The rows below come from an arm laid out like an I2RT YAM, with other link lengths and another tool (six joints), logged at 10 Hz.
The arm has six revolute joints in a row. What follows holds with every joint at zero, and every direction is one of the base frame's.
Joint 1 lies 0.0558 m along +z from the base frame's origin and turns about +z.
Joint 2 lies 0.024 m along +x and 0.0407 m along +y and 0.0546 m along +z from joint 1 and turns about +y.
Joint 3 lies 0.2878 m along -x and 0.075 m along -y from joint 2 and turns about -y.
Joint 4 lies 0.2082 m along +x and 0.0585 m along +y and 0.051 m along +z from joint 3 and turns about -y.
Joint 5 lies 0.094 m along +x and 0.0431 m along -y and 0.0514 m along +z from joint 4 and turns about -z.
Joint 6 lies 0.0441 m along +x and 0.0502 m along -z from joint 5 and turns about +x.
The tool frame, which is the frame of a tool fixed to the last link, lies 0.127 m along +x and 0.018 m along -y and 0.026 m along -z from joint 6; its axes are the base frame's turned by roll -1.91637, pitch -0.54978 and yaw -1.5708 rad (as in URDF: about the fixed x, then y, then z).
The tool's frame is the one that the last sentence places.
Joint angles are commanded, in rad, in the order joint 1, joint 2, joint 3, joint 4, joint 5, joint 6. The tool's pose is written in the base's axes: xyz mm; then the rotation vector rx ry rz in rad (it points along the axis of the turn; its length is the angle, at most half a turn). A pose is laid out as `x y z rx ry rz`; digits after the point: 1 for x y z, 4 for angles.
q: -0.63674, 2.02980, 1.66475, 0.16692, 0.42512, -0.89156
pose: 409.1 -449.5 294.0 1.4728 -1.2444 1.2038
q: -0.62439, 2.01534, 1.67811, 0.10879, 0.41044, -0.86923
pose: 413.1 -440.7 293.7 1.5146 -1.2525 1.2009
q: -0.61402, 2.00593, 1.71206, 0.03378, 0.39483, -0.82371
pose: 417.1 -433.0 295.0 1.5526 -1.2868 1.2033
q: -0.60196, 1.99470, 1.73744, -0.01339, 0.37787, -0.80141
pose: 422.1 -424.7 300.7 1.5815 -1.2966 1.2189
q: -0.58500, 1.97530, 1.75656, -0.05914, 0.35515, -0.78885
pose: 428.0 -412.5 308.6 1.6191 -1.2909 1.2402
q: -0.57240, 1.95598, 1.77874, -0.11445, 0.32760, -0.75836
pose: 431.8 -401.1 314.8 1.6602 -1.3060 1.2600
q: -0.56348, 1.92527, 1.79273, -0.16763, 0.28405, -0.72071
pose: 433.5 -387.8 323.4 1.7088 -1.3269 1.2932
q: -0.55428, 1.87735, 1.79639, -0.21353, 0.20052, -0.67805
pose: 436.8 -367.6 337.2 1.7864 -1.3390 1.3639
